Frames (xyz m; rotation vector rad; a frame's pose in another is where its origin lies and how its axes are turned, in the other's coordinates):
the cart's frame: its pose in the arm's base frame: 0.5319 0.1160 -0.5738 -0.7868 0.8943 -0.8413
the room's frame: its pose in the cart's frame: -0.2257 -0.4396 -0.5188 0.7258 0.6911 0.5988
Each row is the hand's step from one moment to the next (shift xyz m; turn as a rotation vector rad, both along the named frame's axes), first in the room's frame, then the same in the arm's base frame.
Working: the room's frame: its pose in the arm's base frame: -0.1341 0.0004 -0.3364 0.4342 1.2245 -0.8114

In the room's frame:
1: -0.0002 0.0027 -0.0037 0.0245 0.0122 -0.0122
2: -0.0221 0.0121 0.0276 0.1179 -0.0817 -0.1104
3: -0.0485 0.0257 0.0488 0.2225 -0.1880 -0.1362
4: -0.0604 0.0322 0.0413 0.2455 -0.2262 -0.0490
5: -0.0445 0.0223 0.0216 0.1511 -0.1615 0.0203
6: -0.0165 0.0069 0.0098 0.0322 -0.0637 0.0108
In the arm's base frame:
1: -0.0004 0.0044 -0.0013 0.0040 0.0088 -0.0284
2: 0.0245 -0.0043 0.0279 -0.1196 -0.0139 -0.1352
3: 0.0455 -0.0018 0.0576 -0.2037 -0.0981 -0.2286
4: 0.0441 0.0113 0.0657 -0.1725 -0.1904 -0.2187
5: 0.0256 0.0135 0.0459 -0.0898 -0.1666 -0.1163
6: 0.0097 0.0029 0.0177 -0.0368 -0.0591 -0.0192

